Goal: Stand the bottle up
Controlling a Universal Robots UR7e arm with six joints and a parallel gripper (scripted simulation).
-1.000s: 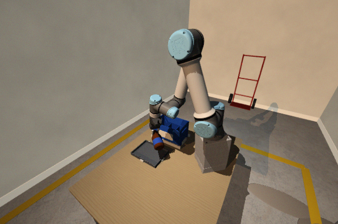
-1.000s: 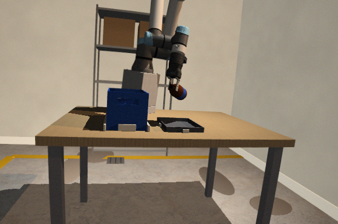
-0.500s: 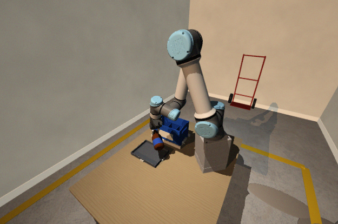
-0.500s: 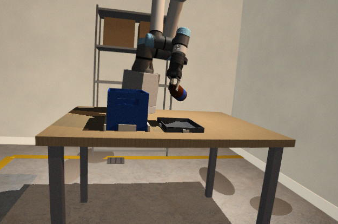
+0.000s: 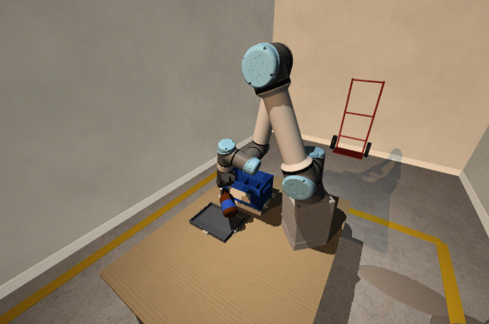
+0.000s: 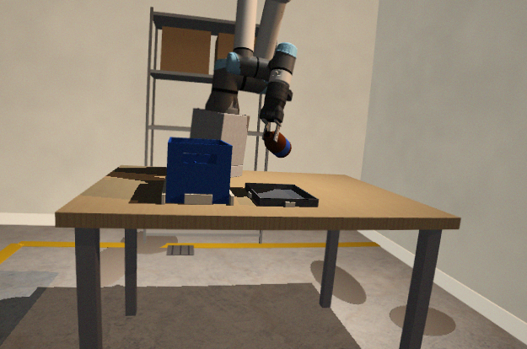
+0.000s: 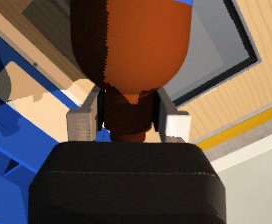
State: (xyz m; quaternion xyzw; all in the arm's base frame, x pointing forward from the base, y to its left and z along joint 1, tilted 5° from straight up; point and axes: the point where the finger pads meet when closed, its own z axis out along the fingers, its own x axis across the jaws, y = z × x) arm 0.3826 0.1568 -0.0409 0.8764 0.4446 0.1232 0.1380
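Right now the brown bottle is 4 cm behind my hand, 3 cm to the left of it and 2 cm below it. The rest, counted from my hand: tray (4 cm ahead, 4 cm to the left, 19 cm below); blue crate (3 cm ahead, 24 cm to the right, 12 cm below).
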